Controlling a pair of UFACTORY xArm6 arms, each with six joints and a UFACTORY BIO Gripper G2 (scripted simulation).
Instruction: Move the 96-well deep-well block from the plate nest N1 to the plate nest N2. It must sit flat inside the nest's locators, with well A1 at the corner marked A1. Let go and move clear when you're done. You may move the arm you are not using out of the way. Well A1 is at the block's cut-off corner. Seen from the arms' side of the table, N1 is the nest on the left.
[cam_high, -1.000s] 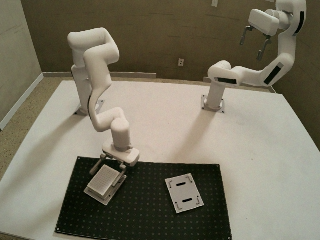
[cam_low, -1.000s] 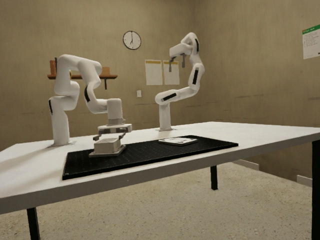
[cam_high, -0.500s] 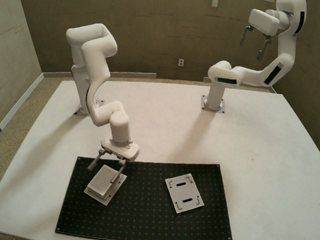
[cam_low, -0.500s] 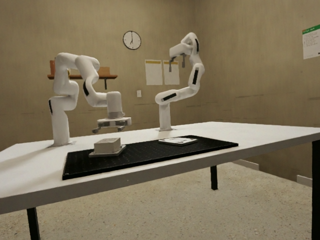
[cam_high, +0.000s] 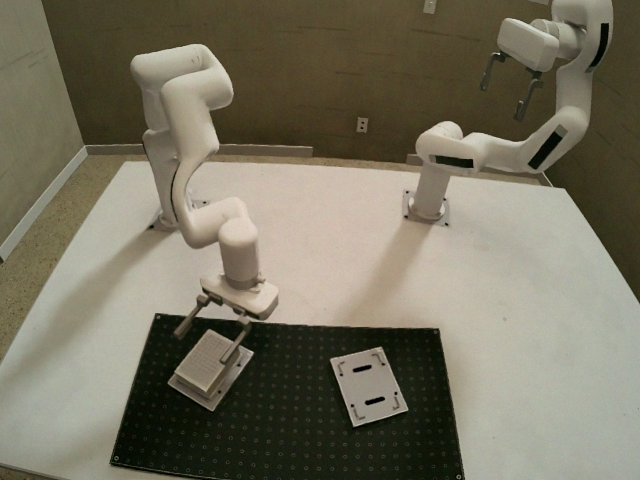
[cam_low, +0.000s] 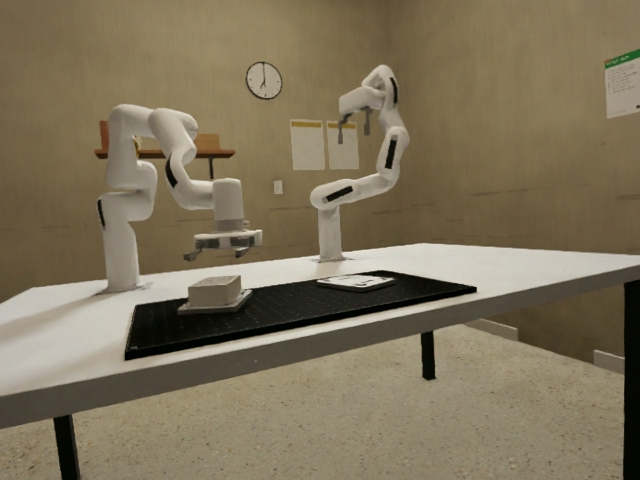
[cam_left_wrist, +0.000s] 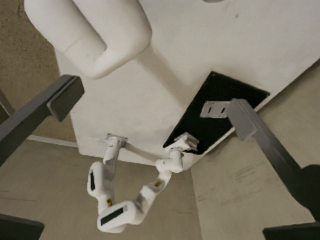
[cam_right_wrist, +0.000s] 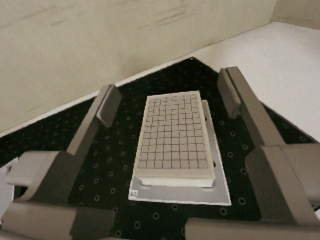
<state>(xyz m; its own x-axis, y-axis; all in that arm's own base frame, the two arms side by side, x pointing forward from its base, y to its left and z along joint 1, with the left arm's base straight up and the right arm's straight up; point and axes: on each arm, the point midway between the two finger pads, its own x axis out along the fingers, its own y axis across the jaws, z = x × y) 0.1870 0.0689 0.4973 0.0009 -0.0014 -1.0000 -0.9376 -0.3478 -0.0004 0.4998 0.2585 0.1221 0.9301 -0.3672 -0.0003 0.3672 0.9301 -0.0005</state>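
Right now the white deep-well block is 80 mm below my right hand, 10 mm to the right of it and 10 mm ahead of it. Also, from my right hand: nest N2: 100 mm below, 10 mm to the right, 10 mm ahead; then nest N1: 330 mm to the left, 100 mm below, 70 mm ahead.
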